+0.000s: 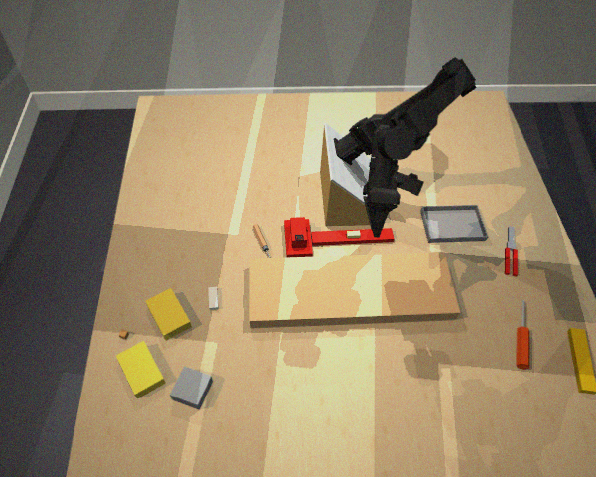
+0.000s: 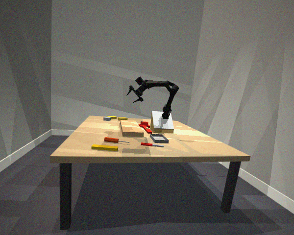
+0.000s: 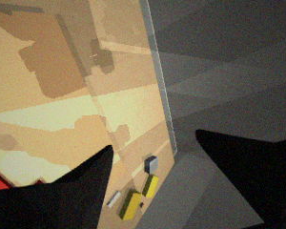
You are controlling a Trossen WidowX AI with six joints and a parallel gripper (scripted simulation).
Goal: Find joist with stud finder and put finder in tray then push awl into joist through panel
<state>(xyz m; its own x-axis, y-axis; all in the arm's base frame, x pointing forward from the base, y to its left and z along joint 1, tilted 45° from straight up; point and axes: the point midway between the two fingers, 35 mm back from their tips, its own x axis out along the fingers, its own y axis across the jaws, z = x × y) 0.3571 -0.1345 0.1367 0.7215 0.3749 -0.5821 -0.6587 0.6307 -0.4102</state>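
Right now the red stud finder is 19 cm behind my gripper tip, 14 cm to the right of it and 26 cm below it. From my gripper tip the other things lie so: awl: 19 cm behind, 23 cm to the right, 29 cm below; square indicator: 18 cm behind, 14 cm to the right, 24 cm below; red level: 20 cm behind, 2 cm to the left, 29 cm below.
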